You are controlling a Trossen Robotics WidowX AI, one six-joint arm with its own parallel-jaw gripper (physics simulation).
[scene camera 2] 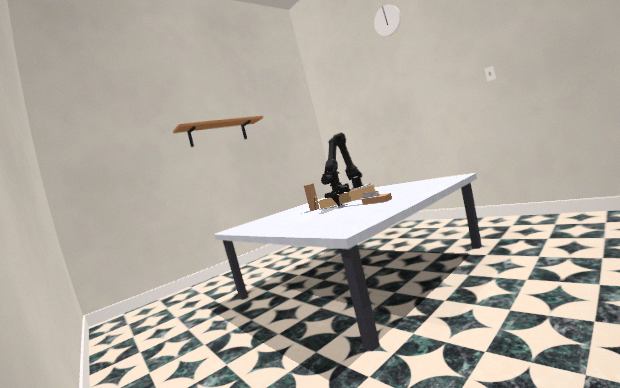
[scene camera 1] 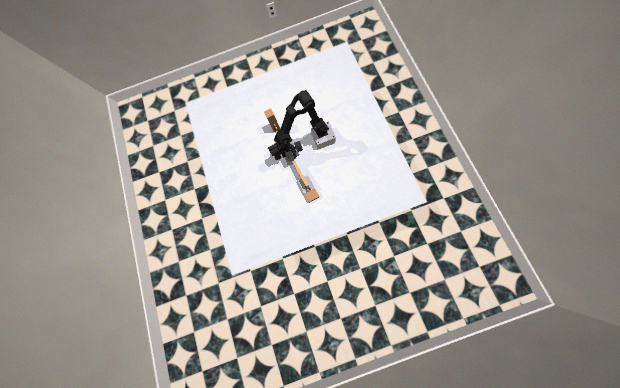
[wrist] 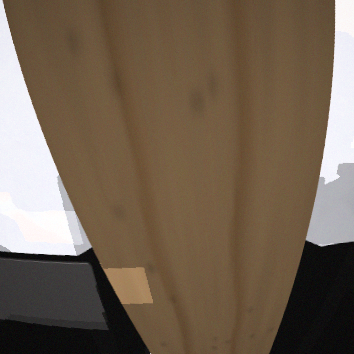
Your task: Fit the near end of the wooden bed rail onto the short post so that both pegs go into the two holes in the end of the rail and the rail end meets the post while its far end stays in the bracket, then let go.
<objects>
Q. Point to a wooden bed rail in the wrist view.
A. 190, 146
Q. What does my gripper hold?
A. A wooden bed rail.
</objects>
